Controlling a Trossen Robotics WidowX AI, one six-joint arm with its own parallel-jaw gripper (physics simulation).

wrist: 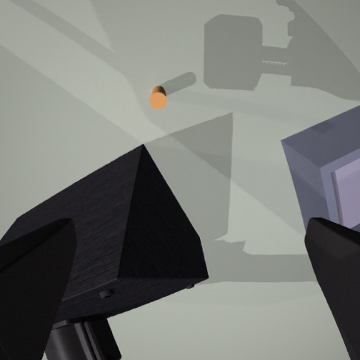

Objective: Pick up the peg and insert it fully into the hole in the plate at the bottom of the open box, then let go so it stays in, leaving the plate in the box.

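Note:
An orange round peg (158, 99) stands upright on the pale surface, in the upper left middle of the wrist view. My gripper (194, 232) is open and empty, its two dark fingers wide apart at the lower left and lower right. The peg is apart from the fingers and appears above them in the view. Part of the open grey-blue box (301, 177) shows at the right edge. Part of a lighter purple plate (351, 192) shows inside it. The hole in the plate does not show.
A large black block-shaped body (160, 225) with small round fittings fills the lower left, partly behind the left finger. Dark cylindrical parts (72, 342) show below it. Shadows of the arm and of the block lie across the pale surface.

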